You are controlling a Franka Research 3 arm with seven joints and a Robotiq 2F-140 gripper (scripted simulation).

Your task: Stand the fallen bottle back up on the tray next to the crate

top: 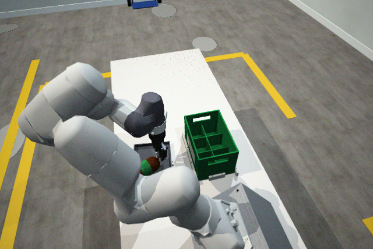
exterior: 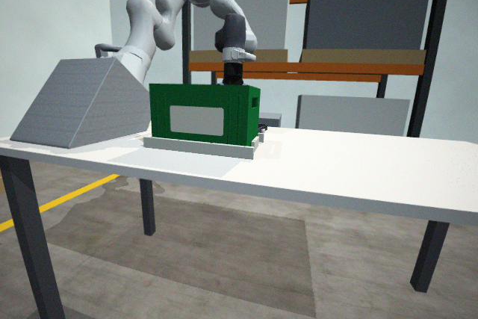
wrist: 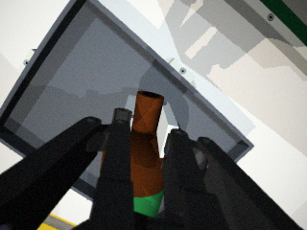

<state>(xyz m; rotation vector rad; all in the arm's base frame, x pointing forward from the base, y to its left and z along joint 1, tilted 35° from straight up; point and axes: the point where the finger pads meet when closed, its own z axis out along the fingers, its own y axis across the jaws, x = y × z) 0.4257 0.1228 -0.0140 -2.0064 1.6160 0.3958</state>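
Right now my hand is 5 cm to the right of the brown bottle, 2 cm above it and 1 cm past it. The rest, counted from my hand: grey tray 5 cm below, 4 cm to the left, 1 cm ahead; green crate 24 cm to the right, 3 cm behind, 2 cm above.
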